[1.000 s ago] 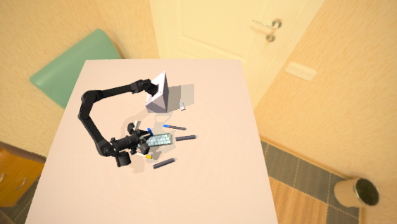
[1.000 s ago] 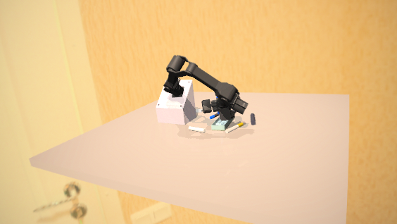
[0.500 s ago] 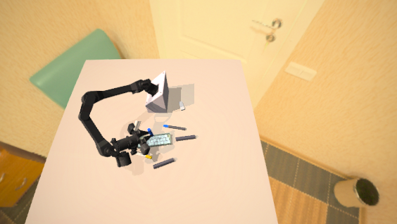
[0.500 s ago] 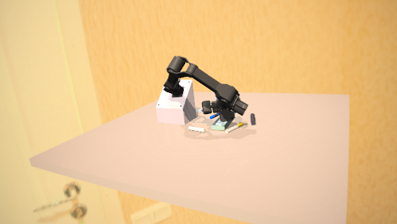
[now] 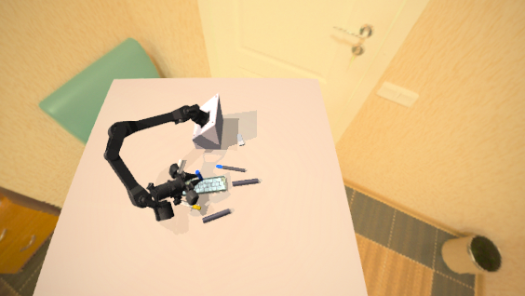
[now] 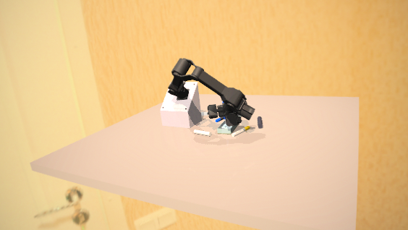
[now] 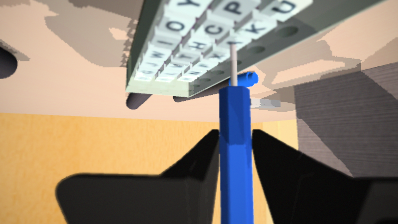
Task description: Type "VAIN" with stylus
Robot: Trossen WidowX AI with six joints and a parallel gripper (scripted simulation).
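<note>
The blue-tipped grey pen lies 70 mm behind my gripper tip, 100 mm to the left of it and 60 mm below it. Round my gripper tip: blue stylus 10 mm below; white stick 70 mm behind, 120 mm to the right, 60 mm below; yellow-tipped white pen 100 mm ahead, 50 mm to the right, 60 mm below.
</note>
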